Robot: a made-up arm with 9 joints.
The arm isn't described. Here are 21 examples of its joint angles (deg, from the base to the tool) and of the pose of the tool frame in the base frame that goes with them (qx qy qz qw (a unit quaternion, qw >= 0); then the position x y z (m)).
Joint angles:
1: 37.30 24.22 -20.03 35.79 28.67 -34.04 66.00 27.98 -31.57
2: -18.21 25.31 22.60 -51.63 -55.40 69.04 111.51 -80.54 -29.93
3: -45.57 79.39 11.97 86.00 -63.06 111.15 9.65 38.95 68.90
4: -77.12 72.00 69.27 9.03 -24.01 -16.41 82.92 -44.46 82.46
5: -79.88 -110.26 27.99 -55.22 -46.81 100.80 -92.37 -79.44 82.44
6: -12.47 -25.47 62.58 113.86 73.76 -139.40 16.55 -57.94 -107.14
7: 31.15 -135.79 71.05 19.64 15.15 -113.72 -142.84 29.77 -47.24
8: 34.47 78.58 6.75 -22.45 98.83 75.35 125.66 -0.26 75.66
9: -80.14 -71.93 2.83 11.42 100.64 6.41 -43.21 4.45 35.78
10: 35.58 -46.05 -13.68 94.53 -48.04 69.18 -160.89 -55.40 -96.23
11: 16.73 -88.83 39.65 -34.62 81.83 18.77 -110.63 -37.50 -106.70
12: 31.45 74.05 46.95 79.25 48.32 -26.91 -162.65 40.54 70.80
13: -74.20 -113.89 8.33 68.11 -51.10 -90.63 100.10 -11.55 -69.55
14: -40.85 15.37 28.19 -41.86 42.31 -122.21 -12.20 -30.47 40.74
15: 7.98 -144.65 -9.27 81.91 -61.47 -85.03 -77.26 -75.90 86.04
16: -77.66 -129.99 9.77 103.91 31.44 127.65 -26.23 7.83 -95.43
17: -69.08 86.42 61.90 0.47 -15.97 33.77 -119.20 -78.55 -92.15
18: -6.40 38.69 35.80 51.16 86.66 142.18 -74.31 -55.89 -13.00
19: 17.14 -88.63 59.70 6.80 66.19 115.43 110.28 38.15 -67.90
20: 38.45 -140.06 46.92 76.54 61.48 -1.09 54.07 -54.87 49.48
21: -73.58 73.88 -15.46 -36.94 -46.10 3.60 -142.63 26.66 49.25
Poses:
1: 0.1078 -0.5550 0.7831 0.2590 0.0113 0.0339 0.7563
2: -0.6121 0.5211 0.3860 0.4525 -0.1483 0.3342 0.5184
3: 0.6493 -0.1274 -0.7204 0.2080 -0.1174 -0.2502 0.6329
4: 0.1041 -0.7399 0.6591 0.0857 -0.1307 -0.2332 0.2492
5: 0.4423 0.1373 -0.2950 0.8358 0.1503 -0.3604 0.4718
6: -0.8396 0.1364 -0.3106 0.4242 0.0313 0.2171 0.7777
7: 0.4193 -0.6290 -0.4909 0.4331 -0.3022 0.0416 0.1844
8: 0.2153 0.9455 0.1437 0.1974 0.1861 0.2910 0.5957
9: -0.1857 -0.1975 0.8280 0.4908 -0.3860 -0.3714 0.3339
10: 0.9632 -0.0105 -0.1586 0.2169 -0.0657 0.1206 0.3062
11: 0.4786 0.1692 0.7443 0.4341 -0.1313 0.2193 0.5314
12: 0.4370 -0.0029 0.8195 0.3707 -0.0688 -0.2799 0.8206
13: -0.6281 -0.5701 0.0545 0.5269 -0.2924 -0.0083 0.4734
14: -0.2113 -0.2829 -0.8292 0.4333 0.1355 0.1951 0.7981
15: -0.3401 -0.4758 -0.7963 0.1545 -0.0277 0.1382 0.9496
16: -0.3537 -0.4079 -0.5302 0.6537 -0.3345 -0.2214 0.4940
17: -0.7422 -0.1135 0.3013 0.5878 0.0611 0.1862 0.5863
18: 0.5141 0.8383 0.1037 0.1491 0.1198 0.0470 0.4382
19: -0.4464 0.0045 -0.5469 0.7082 -0.5284 -0.1331 0.6685
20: -0.7125 0.4778 0.5017 0.1112 -0.5848 0.1622 0.3853
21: 0.4215 0.0559 -0.4627 0.7779 0.0078 -0.0050 0.6139
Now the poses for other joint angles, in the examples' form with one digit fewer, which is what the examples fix.
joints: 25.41 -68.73 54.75 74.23 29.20 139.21 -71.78 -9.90 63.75
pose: -0.635 0.014 -0.741 0.217 -0.003 -0.250 0.584
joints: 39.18 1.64 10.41 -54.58 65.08 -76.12 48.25 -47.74 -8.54
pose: 0.184 -0.715 0.650 0.177 -0.081 -0.383 0.634
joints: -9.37 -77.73 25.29 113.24 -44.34 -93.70 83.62 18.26 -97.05
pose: -0.569 -0.285 -0.416 0.649 -0.271 -0.023 0.785
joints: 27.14 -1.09 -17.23 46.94 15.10 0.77 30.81 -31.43 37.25
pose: -0.052 0.160 -0.829 0.534 0.114 0.016 0.801
